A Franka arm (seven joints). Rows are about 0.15 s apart.
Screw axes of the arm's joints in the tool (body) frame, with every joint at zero. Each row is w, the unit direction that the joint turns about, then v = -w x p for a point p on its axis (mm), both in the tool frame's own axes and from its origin. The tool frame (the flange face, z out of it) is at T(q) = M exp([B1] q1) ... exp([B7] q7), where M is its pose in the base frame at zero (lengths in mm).
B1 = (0, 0, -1, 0, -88, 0)
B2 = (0, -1, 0, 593, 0, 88)
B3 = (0, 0, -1, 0, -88, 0)
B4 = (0, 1, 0, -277, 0, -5.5)
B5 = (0, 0, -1, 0, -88, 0)
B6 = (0, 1, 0, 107, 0, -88)
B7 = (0, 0, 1, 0, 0, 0)
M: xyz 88 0 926 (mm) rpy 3.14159 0 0 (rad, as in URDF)
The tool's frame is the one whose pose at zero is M.
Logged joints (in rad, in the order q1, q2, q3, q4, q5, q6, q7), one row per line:
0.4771, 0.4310, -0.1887, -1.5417, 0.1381, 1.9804, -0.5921
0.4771, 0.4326, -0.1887, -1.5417, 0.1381, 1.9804, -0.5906
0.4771, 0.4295, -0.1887, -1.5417, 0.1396, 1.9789, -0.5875
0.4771, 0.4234, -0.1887, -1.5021, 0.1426, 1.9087, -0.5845
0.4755, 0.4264, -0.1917, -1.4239, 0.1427, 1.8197, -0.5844
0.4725, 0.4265, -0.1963, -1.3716, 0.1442, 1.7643, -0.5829
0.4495, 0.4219, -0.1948, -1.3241, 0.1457, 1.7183, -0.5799
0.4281, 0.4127, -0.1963, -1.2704, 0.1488, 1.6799, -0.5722
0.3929, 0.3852, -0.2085, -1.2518, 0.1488, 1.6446, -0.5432
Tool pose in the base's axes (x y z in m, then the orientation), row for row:
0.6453, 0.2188, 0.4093, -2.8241, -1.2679, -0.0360
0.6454, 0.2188, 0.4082, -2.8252, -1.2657, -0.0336
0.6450, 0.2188, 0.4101, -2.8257, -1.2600, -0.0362
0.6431, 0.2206, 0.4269, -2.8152, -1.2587, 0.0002
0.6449, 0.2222, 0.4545, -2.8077, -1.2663, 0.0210
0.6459, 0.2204, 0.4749, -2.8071, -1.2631, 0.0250
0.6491, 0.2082, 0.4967, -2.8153, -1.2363, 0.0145
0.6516, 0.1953, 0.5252, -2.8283, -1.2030, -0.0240
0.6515, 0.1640, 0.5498, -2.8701, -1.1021, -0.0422
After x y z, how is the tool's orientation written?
As a rotation vector, in radians.
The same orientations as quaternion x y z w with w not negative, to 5 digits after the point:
-0.91198, -0.40944, -0.01163, 0.02286
-0.91231, -0.40872, -0.01085, 0.02282
-0.91300, -0.40711, -0.01170, 0.02374
-0.91253, -0.40800, 0.00006, 0.02890
-0.91112, -0.41093, 0.00681, 0.03073
-0.91145, -0.41012, 0.00812, 0.03165
-0.91509, -0.40185, 0.00471, 0.03338
-0.91966, -0.39117, -0.00780, 0.03399
-0.93293, -0.35824, -0.01372, 0.03343

